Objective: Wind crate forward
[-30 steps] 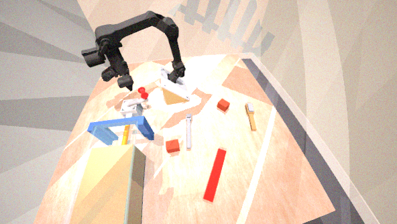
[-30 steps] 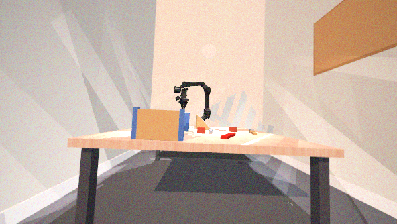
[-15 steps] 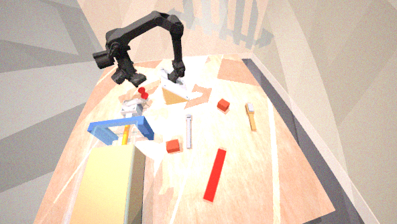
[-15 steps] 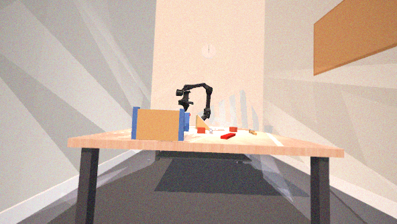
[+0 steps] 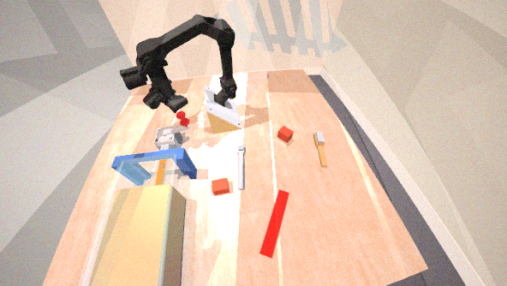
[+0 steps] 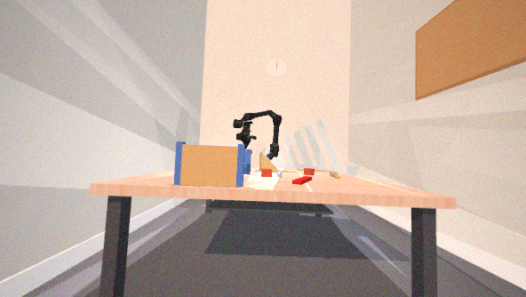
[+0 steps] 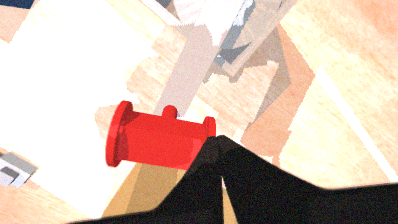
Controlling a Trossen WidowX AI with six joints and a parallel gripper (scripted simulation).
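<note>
The red grip is 40 mm below my gripper tip, 20 mm to the left of it and 20 mm ahead of it. From my gripper tip the other things lie so: blue steel frame 190 mm ahead, 80 mm to the right, 60 mm below; grey winch 140 mm below, 80 mm to the right, 20 mm ahead; grey crank arm 70 mm below, 20 mm ahead, 10 mm to the right.
</note>
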